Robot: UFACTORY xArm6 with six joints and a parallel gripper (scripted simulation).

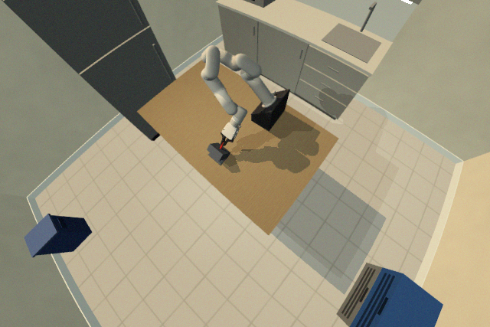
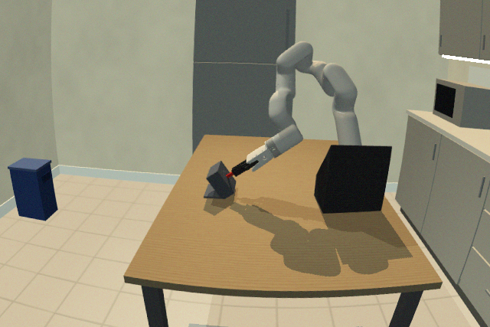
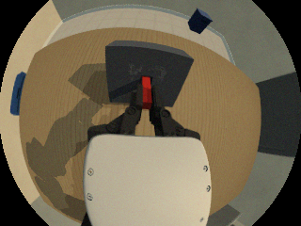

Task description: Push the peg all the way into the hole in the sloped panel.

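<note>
Right now my hand is 3 cm short of the red peg and 2 cm above it.
</note>
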